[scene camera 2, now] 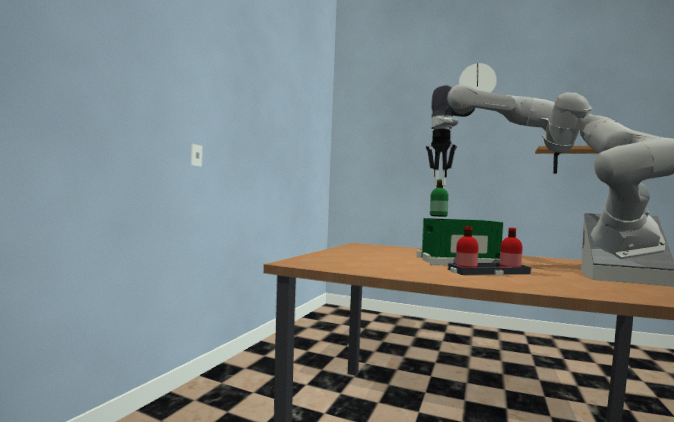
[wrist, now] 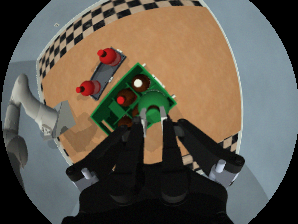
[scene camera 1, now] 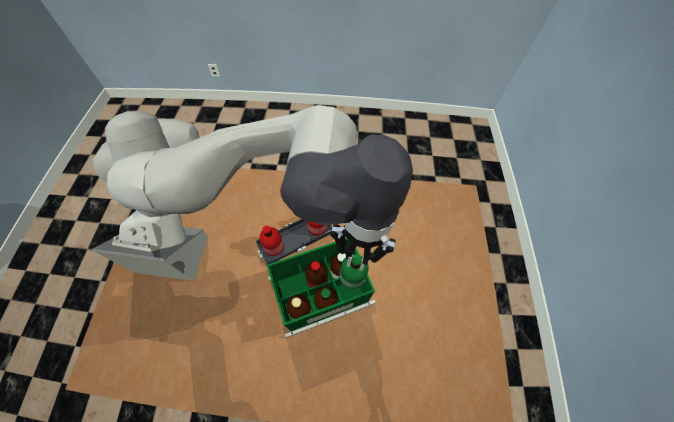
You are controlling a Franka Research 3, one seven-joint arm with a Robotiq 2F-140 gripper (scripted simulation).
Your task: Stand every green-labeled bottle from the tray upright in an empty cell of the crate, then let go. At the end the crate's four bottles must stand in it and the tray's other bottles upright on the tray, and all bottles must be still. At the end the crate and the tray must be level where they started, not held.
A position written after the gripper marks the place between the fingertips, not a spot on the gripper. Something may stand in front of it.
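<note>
The robot's gripper (scene camera 1: 355, 263) is visible along with a crate (scene camera 1: 287, 272) and a dark tray (scene camera 1: 295, 235). Scene camera 2 gives another view of the crate (scene camera 2: 442, 242) and of the gripper (scene camera 2: 440, 185). In the wrist view, a green-labeled bottle (wrist: 152, 99) can be seen, as can the gripper (wrist: 153, 113).
</note>
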